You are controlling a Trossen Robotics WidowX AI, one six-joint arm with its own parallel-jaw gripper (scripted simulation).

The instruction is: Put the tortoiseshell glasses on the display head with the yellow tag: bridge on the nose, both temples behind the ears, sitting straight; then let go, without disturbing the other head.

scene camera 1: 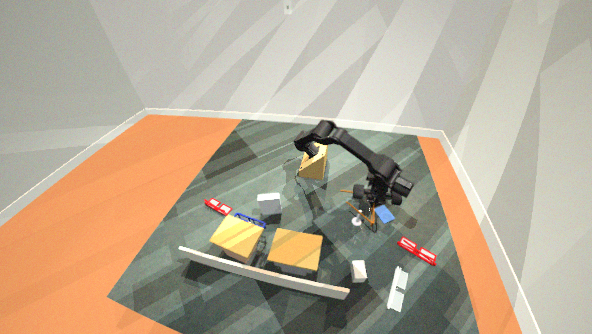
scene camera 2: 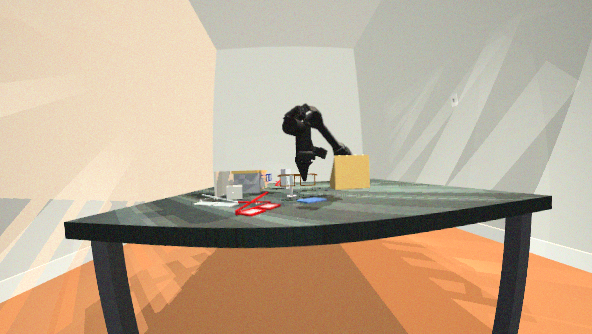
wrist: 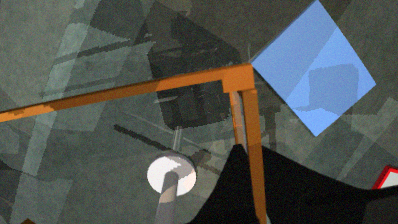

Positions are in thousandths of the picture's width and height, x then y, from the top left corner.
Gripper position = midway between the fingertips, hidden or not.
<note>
I see my gripper (scene camera 1: 629, 618) and a long white bar (scene camera 1: 521, 858).
My gripper shows as well in scene camera 2 (scene camera 2: 514, 543) and in the wrist view (wrist: 614, 676).
</note>
